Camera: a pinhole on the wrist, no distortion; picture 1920 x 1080 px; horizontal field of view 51.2 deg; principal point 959.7 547.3 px. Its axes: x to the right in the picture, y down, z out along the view. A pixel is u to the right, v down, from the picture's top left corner.
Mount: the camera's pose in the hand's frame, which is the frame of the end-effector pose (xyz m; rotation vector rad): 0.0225 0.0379 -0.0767 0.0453 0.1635 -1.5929
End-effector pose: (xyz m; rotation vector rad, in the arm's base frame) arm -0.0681 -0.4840 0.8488 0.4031 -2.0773 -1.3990
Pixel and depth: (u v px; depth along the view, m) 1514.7 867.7 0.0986
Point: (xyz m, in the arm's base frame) -0.1129 -0.4979 0.8558
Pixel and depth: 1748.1 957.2 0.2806
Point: -0.2654 -0.4481 0.7292
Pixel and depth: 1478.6 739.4 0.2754
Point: -0.2405 -0.4138 0.7560
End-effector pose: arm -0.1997 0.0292 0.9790 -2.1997 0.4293 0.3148
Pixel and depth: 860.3 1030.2 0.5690
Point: -0.0474 0.3762 0.6232
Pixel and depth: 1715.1 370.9 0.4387
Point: -0.1401 0.4010 0.8991
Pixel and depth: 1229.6 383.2 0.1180
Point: -0.1862 0.0518 0.9432
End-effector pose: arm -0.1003 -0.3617 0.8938 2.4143 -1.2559 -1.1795
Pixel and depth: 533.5 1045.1 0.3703
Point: -0.3023 -0.4545 0.6468
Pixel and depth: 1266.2 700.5 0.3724
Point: -0.2347 -0.3220 0.6287
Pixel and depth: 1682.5 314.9 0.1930
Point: -0.1381 -0.3150 0.7885
